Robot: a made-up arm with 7 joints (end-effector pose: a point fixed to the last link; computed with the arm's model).
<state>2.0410 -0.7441 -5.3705 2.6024 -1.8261 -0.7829 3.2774</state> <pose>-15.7 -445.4 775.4 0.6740 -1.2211 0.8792</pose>
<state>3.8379 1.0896 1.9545 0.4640 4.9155 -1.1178 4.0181</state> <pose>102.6 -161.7 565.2 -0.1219 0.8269 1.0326</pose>
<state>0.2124 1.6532 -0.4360 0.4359 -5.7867 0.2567 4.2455</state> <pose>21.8 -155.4 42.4 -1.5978 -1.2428 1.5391</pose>
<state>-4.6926 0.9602 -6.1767 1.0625 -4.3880 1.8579 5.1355</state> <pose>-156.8 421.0 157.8 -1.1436 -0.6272 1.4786</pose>
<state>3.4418 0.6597 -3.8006 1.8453 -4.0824 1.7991 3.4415</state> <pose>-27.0 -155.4 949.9 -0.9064 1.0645 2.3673</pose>
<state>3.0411 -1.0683 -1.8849 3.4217 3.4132 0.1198 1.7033</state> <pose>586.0 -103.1 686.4 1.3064 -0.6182 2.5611</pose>
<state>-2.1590 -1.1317 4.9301 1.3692 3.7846 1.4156 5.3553</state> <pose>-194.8 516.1 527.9 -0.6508 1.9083 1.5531</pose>
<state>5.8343 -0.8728 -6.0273 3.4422 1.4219 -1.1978 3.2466</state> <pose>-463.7 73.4 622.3 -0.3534 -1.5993 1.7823</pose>
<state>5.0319 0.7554 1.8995 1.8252 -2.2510 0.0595 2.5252</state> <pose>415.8 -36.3 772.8 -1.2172 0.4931 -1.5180</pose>
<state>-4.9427 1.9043 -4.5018 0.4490 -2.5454 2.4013 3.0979</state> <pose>-283.3 220.8 272.5 -2.2071 -0.3076 -0.0410</pose>
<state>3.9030 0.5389 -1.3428 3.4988 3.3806 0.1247 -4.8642</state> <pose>-196.4 -299.3 913.9 0.3328 0.6075 -1.8682</pose>
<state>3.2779 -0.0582 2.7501 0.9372 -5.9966 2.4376 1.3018</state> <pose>244.2 -26.0 440.9 1.3949 -1.3553 -1.8380</pose>
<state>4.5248 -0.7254 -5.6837 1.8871 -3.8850 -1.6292 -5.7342</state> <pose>102.7 55.2 771.5 1.8324 1.0717 -1.6378</pose>
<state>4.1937 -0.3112 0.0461 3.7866 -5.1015 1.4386 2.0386</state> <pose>242.7 284.0 836.3 -1.0527 1.1640 -2.2470</pose>
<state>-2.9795 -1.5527 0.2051 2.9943 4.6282 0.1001 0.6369</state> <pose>715.6 40.9 379.3 -0.7151 1.2208 -0.4935</pose>
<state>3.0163 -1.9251 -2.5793 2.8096 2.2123 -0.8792 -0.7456</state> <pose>486.0 -58.5 -56.9 1.4927 -2.7362 0.3411</pose>
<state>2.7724 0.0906 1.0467 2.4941 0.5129 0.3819 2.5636</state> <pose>-243.9 -105.2 1008.4 1.1487 0.5978 -2.1517</pose>
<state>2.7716 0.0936 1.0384 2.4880 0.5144 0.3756 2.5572</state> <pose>-248.4 -103.4 1006.8 1.1579 0.5923 -2.1615</pose>
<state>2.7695 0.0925 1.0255 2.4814 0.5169 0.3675 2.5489</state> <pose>-251.1 -101.4 1005.8 1.1665 0.5873 -2.1805</pose>
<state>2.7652 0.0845 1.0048 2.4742 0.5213 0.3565 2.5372</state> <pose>-250.7 -98.6 1006.0 1.1736 0.5829 -2.2148</pose>
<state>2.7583 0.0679 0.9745 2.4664 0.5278 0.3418 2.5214</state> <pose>-246.1 -95.1 1007.7 1.1781 0.5789 -2.2686</pose>
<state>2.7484 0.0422 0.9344 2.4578 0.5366 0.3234 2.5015</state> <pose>-236.9 -90.8 1011.0 1.1792 0.5746 -2.3428</pose>
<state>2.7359 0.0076 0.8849 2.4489 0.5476 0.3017 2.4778</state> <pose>-222.6 -85.7 1015.9 1.1746 0.5692 -2.4369</pose>
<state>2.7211 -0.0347 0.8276 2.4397 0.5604 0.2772 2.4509</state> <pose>-203.3 -80.4 1021.7 1.1631 0.5616 -2.5483</pose>
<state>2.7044 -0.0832 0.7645 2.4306 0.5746 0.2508 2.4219</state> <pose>-179.2 -75.2 1028.1 1.1426 0.5504 -2.6734</pose>
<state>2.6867 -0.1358 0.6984 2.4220 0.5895 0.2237 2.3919</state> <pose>-150.9 -70.8 1034.3 1.1119 0.5352 -2.8065</pose>
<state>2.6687 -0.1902 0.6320 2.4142 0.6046 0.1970 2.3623</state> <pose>-119.5 -67.7 1039.7 -1.0498 -0.5052 2.8841</pose>
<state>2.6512 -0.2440 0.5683 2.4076 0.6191 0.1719 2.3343</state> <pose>-86.7 -66.4 1043.7 -0.9373 -0.4517 2.8230</pose>
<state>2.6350 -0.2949 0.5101 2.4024 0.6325 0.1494 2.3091</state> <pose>-54.1 -66.9 1046.0 -0.8337 -0.4034 2.7655</pose>
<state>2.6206 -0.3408 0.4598 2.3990 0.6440 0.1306 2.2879</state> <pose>-23.5 -69.1 1046.8 -0.7427 -0.3624 2.7144</pose>
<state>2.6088 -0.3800 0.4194 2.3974 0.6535 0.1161 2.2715</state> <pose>3.3 -72.5 1046.3 -0.6669 -0.3304 2.6732</pose>
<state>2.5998 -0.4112 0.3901 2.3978 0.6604 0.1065 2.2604</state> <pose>25.2 -76.7 1045.1 -0.6080 -0.3086 2.6434</pose>
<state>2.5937 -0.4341 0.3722 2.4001 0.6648 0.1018 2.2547</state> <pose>41.6 -81.2 1043.8 -0.5661 -0.2974 2.6260</pose>
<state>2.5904 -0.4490 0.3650 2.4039 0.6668 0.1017 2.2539</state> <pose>52.5 -85.6 1042.8 -0.5404 -0.2961 2.6202</pose>
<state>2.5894 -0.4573 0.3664 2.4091 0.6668 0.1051 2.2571</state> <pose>59.0 -89.7 1042.1 -0.5274 -0.3027 2.6242</pose>
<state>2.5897 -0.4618 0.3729 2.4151 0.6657 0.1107 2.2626</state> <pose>63.0 -93.6 1041.7 -0.5218 -0.3142 2.6337</pose>
